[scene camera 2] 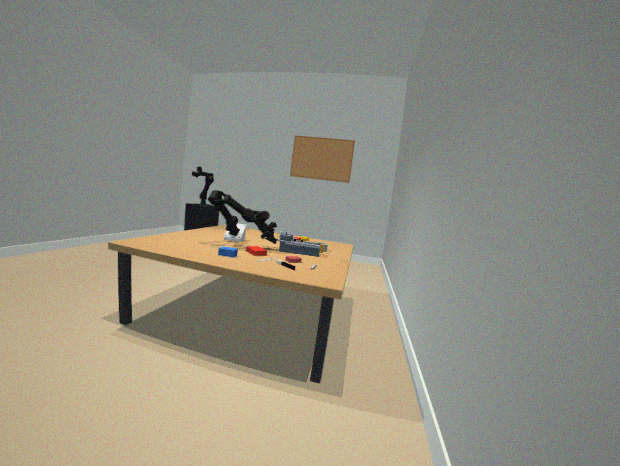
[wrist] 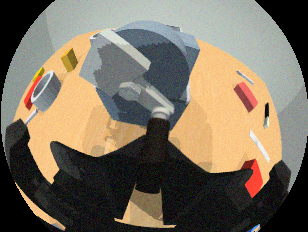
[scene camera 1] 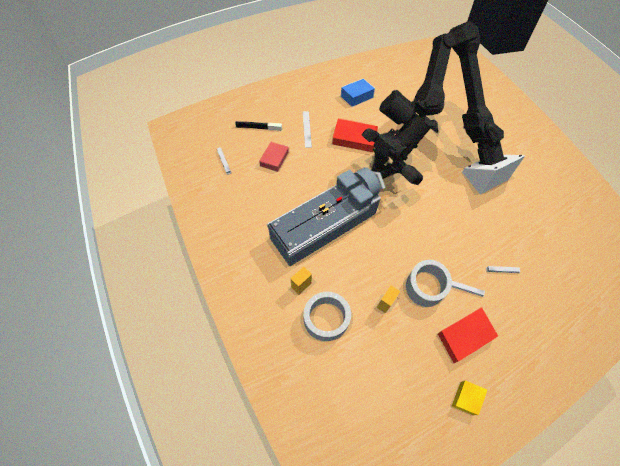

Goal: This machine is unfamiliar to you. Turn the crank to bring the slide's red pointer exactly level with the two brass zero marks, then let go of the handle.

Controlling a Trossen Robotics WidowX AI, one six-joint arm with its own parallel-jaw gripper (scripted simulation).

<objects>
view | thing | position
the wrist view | my gripper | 154, 140
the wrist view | dark crank handle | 150, 173
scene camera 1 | my gripper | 371, 180
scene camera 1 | yellow block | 469, 398
</objects>
